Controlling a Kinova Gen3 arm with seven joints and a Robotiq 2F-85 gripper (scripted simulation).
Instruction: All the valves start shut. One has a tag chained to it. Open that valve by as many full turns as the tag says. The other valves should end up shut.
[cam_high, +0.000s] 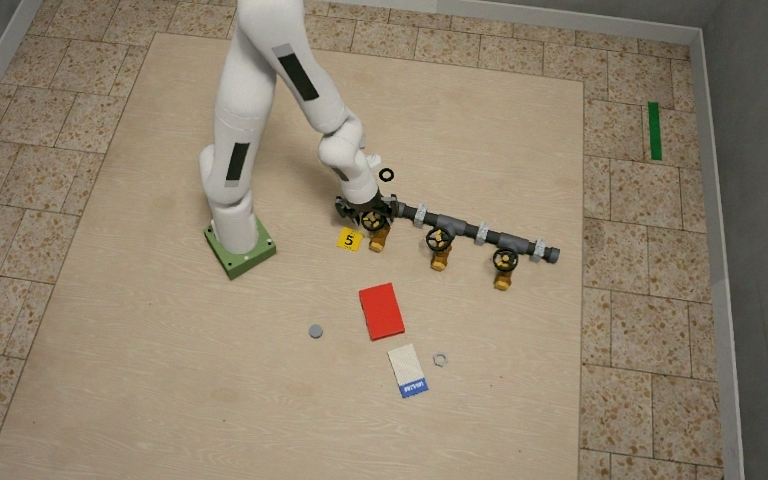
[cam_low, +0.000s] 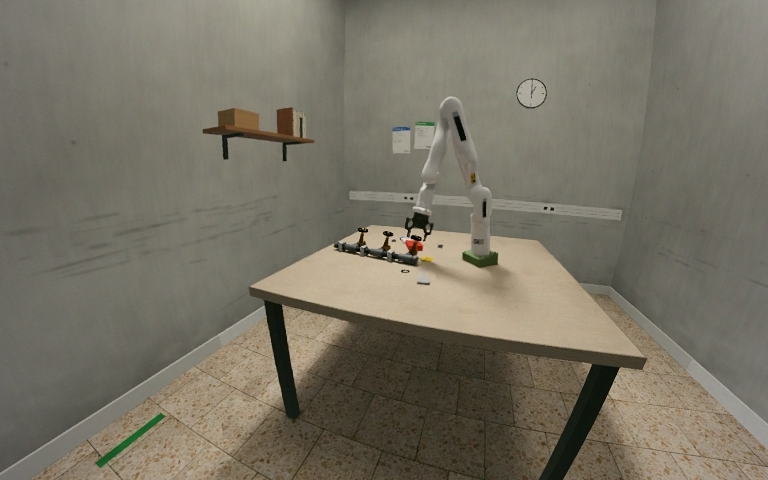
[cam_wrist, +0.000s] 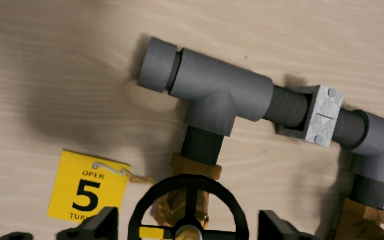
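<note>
The yellow tag lies 11 cm below my hand, 6 cm behind it and 1 cm to the right of it. Also, from my hand: blue card: 29 cm to the right, 19 cm ahead, 10 cm below; red block: 18 cm to the right, 10 cm below, 8 cm ahead; grey disc: 27 cm to the right, 10 cm below, 5 cm behind.
</note>
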